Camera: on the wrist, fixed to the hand. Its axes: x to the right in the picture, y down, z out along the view.
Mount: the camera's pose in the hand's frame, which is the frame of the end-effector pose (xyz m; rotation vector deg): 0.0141 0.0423 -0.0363 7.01 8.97 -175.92
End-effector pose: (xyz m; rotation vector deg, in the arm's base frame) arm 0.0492 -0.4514 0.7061 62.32 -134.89 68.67
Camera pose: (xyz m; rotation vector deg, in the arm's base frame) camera 0.0057 -0.4142 0.7120 115.04 52.98 -10.85
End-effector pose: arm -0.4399 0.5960 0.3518 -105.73 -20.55 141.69
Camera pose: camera -0.4050 0.5631 0.3201 6.84 -68.66 -2.12
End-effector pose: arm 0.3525 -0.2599 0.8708 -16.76 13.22 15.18
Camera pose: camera 0.3468 -0.2290 0.8226 -14.18 -14.08 -160.06
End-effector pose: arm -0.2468 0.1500 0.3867 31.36 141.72 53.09
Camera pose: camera -0.2688 0.1680 0.4367 -136.79 38.39 -35.85
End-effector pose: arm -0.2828 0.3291 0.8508 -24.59 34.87 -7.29
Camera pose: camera -0.2927 0.3512 0.7986 46.21 27.15 167.19
